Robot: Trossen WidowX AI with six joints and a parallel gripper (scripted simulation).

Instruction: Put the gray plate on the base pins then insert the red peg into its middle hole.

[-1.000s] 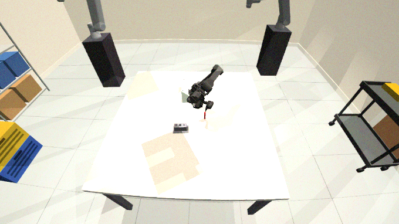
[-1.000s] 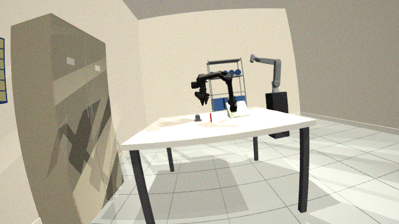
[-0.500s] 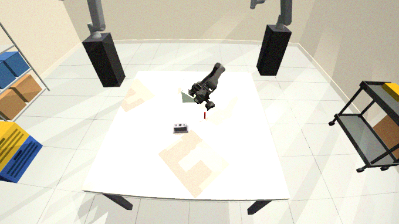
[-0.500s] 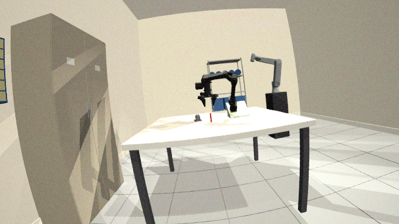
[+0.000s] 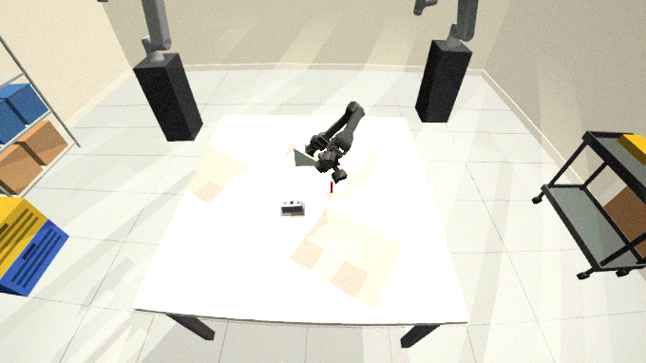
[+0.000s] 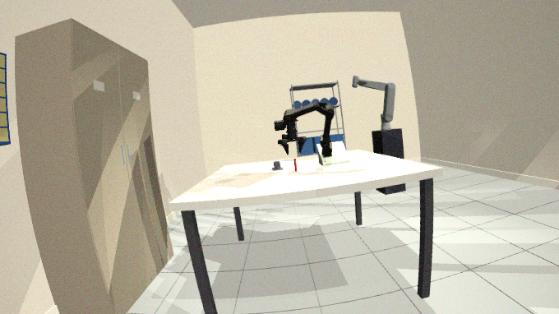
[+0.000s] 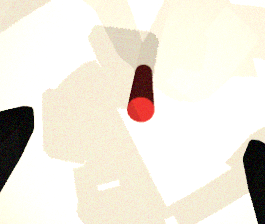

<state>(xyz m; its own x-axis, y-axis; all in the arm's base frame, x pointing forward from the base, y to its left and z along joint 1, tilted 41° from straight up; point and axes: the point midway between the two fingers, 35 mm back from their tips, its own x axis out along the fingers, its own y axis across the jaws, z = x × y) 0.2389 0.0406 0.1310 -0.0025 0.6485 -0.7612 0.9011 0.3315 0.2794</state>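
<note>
My gripper tip is 70 mm above the red peg. Round my gripper tip: gray plate (190 mm to the right, 110 mm ahead, 70 mm below); dark base (190 mm to the right, 110 mm ahead, 100 mm below).
</note>
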